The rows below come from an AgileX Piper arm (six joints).
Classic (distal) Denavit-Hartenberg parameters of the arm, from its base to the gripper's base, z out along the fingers. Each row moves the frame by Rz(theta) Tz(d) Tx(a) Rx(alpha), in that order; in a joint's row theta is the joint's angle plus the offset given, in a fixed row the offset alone. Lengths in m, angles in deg.
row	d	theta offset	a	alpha
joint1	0.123	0	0	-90
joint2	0	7.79	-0.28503	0
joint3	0	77.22	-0.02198	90
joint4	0.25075	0	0	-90
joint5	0	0	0	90
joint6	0.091	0	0	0
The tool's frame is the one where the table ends.
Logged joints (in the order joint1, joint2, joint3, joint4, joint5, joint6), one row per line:
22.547 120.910 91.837 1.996 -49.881 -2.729
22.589 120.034 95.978 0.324 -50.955 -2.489
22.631 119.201 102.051 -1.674 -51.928 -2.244
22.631 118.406 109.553 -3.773 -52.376 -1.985
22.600 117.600 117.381 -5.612 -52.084 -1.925
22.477 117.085 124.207 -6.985 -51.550 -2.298
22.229 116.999 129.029 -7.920 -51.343 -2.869
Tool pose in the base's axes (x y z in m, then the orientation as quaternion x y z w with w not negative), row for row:
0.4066 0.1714 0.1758 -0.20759 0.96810 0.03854 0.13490
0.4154 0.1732 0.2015 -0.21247 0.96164 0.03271 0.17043
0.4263 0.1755 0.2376 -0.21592 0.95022 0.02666 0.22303
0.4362 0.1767 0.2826 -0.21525 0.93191 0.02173 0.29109
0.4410 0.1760 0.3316 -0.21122 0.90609 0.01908 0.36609
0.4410 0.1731 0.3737 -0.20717 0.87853 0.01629 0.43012
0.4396 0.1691 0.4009 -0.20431 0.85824 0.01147 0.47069
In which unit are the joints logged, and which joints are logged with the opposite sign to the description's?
The joints are logged in degrees. Opposite sign: joint3, joint5.
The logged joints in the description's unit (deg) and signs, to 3 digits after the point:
22.547 120.910 -91.837 1.996 49.881 -2.729
22.589 120.034 -95.978 0.324 50.955 -2.489
22.631 119.201 -102.051 -1.674 51.928 -2.244
22.631 118.406 -109.553 -3.773 52.376 -1.985
22.600 117.600 -117.381 -5.612 52.084 -1.925
22.477 117.085 -124.207 -6.985 51.550 -2.298
22.229 116.999 -129.029 -7.920 51.343 -2.869

